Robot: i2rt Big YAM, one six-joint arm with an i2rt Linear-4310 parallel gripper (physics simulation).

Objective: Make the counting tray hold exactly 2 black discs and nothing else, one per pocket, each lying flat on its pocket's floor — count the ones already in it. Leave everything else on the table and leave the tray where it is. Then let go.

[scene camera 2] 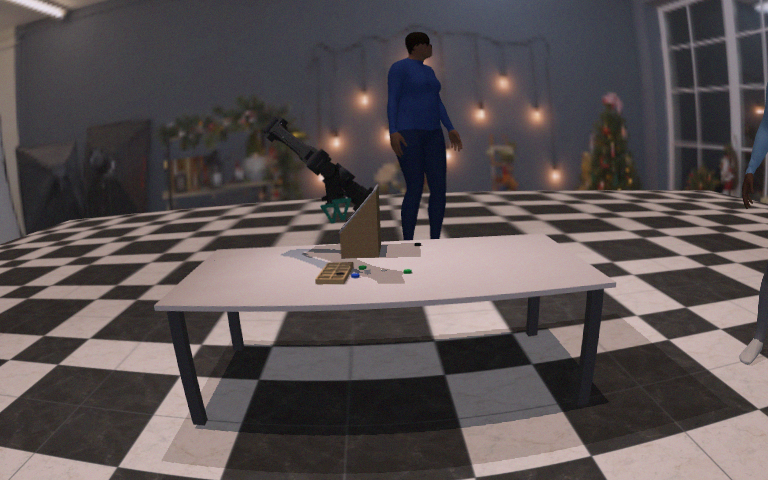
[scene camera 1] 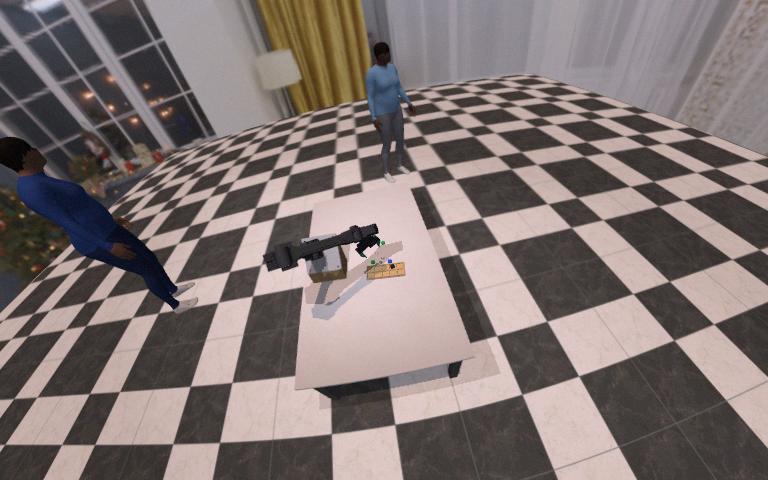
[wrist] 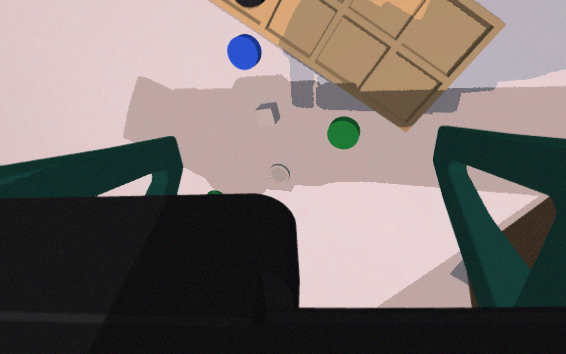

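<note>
The wooden counting tray lies on the table. One black disc is in a tray pocket, cut off by the top edge of the wrist view. The tray pockets that show fully in the wrist view are empty. Another small black disc-like thing lies on the table near its far edge, beyond the arm's base, in scene camera 2. My gripper is open and empty, high above the table, beside the tray.
A blue disc and a green disc lie beside the tray. Another green disc lies farther off. A grey block and a small round piece lie between. The arm's wedge-shaped base stands behind.
</note>
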